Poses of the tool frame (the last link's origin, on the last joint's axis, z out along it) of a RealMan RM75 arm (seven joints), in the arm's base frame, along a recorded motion.
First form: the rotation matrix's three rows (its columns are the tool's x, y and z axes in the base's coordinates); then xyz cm. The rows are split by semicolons.
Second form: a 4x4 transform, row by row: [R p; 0 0 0 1], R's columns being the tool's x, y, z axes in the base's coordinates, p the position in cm. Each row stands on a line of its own. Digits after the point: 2 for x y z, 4 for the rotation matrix.
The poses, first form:
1: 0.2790, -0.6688, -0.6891; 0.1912, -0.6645, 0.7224; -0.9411, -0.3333, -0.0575; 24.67, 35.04, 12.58
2: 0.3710, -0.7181, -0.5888; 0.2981, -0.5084, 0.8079; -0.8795, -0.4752, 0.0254; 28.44, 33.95, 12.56
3: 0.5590, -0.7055, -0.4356; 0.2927, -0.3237, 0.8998; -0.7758, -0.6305, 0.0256; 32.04, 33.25, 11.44
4: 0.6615, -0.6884, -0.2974; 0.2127, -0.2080, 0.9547; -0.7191, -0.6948, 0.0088; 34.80, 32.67, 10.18
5: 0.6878, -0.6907, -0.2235; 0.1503, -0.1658, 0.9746; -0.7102, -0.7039, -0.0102; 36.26, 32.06, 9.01
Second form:
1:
0.2790, -0.6688, -0.6891, 24.67
0.1912, -0.6645, 0.7224, 35.04
-0.9411, -0.3333, -0.0575, 12.58
0, 0, 0, 1

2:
0.3710, -0.7181, -0.5888, 28.44
0.2981, -0.5084, 0.8079, 33.95
-0.8795, -0.4752, 0.0254, 12.56
0, 0, 0, 1

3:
0.5590, -0.7055, -0.4356, 32.04
0.2927, -0.3237, 0.8998, 33.25
-0.7758, -0.6305, 0.0256, 11.44
0, 0, 0, 1

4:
0.6615, -0.6884, -0.2974, 34.80
0.2127, -0.2080, 0.9547, 32.67
-0.7191, -0.6948, 0.0088, 10.18
0, 0, 0, 1

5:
0.6878, -0.6907, -0.2235, 36.26
0.1503, -0.1658, 0.9746, 32.06
-0.7102, -0.7039, -0.0102, 9.01
0, 0, 0, 1

